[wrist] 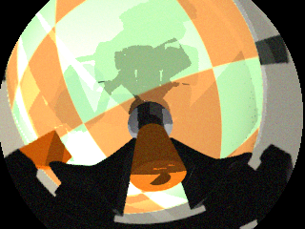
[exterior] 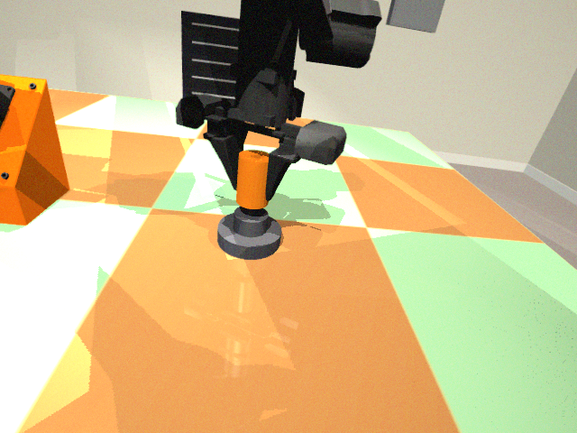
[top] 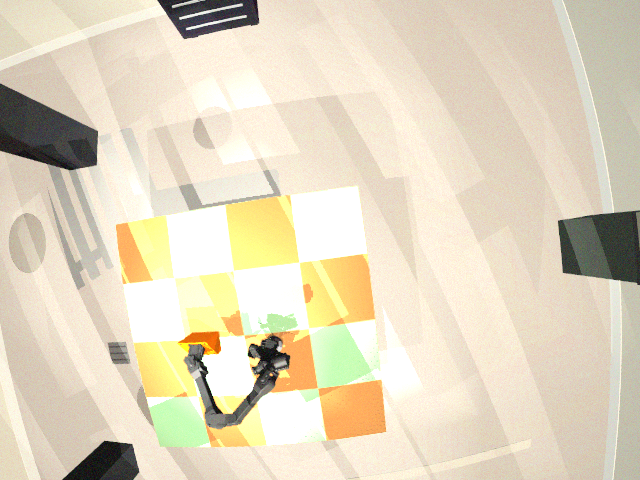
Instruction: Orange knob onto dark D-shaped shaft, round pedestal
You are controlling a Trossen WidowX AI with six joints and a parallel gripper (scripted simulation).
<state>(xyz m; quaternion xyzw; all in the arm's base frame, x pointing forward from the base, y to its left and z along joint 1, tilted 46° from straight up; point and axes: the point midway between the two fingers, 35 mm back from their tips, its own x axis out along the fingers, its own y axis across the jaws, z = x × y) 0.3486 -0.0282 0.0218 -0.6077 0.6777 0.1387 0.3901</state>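
Right now my gripper tip is 2 cm below the knob. The rest, counted from my gripper tip: pedestal (4 cm below).
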